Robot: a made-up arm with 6 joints. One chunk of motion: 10 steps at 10 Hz.
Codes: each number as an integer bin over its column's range. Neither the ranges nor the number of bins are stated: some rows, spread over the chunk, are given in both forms.
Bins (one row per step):
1: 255 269 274 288 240 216
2: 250 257 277 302 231 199
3: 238 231 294 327 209 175
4: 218 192 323 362 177 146
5: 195 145 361 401 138 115
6: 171 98 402 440 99 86
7: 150 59 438 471 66 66
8: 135 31 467 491 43 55
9: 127 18 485 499 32 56
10: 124 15 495 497 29 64
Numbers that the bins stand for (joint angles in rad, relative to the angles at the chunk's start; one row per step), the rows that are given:
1: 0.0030 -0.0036 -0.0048 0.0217 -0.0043 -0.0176
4: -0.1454 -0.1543 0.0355 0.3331 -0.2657 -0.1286
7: -0.4182 -0.4145 0.1300 0.7917 -0.7262 -0.2554
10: -0.5225 -0.5006 0.1768 0.9011 -0.8797 -0.2586
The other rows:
2: -0.0171 -0.0271 -0.0023 0.0806 -0.0416 -0.0446
3: -0.0652 -0.0779 0.0116 0.1858 -0.1329 -0.0826
5: -0.2377 -0.2462 0.0667 0.4972 -0.4275 -0.1777
6: -0.3340 -0.3382 0.1004 0.6613 -0.5893 -0.2237
8: -0.4784 -0.4693 0.1538 0.8759 -0.8216 -0.2728
9: -0.5105 -0.4948 0.1686 0.9095 -0.8672 -0.2712

